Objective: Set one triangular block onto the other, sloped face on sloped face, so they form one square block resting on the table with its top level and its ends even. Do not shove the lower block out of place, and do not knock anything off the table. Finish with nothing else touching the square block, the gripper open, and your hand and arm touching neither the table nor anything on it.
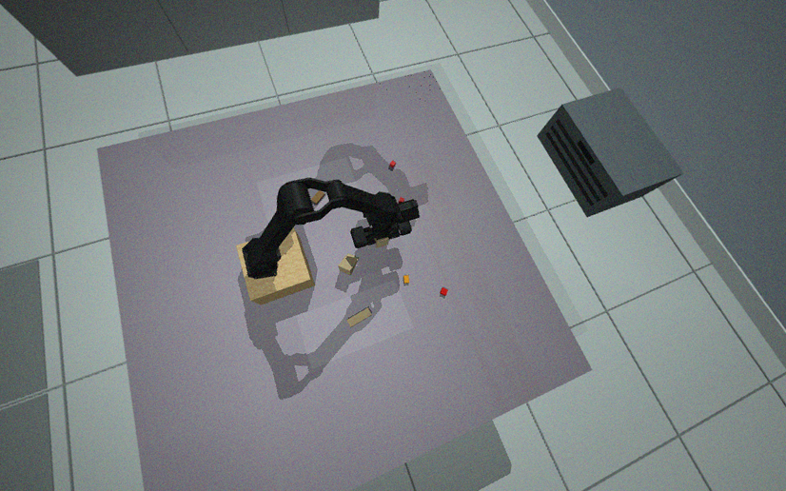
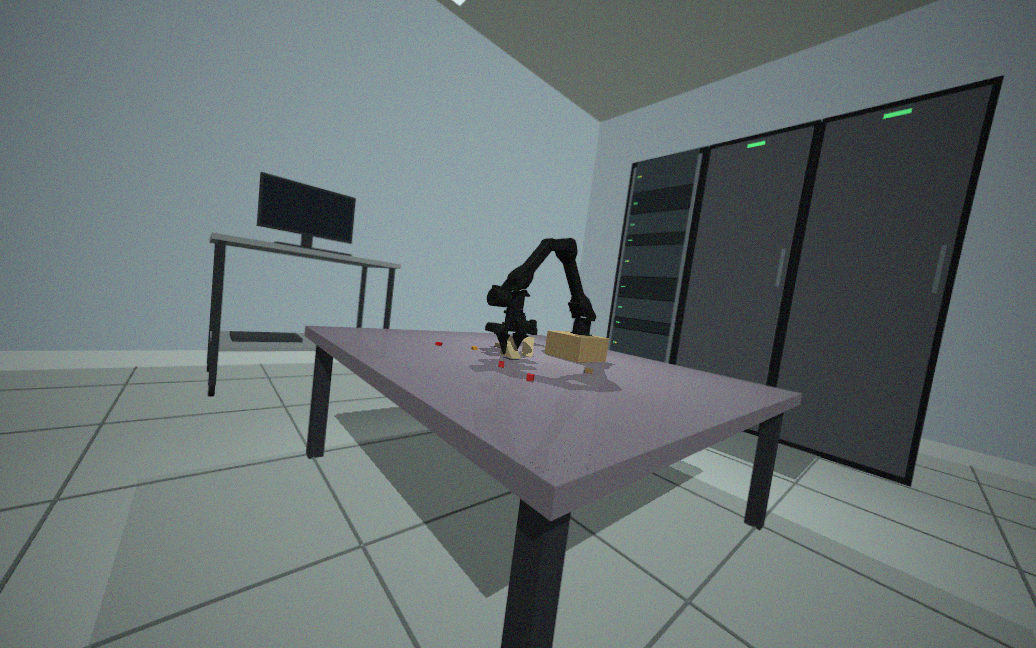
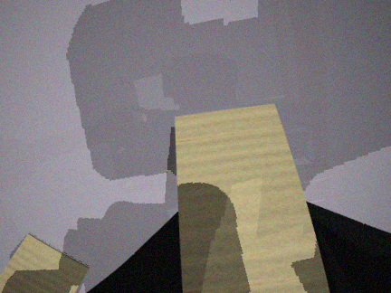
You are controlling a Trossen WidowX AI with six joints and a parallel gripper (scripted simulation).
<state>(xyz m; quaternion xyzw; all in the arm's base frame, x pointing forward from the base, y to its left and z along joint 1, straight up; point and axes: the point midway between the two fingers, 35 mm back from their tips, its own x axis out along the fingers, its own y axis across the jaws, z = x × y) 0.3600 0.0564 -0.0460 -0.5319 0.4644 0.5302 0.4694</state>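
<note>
Now: gripper tip 120 mm past the tan wooden triangular block and 80 mm to the left of it. Also, from my gripper tip: tan triangular block 10 mm to the right, 10 mm above; orange cube 60 mm ahead, 150 mm to the right, 10 mm below; thin tan bar 110 mm behind, 240 mm to the right, 10 mm below.
</note>
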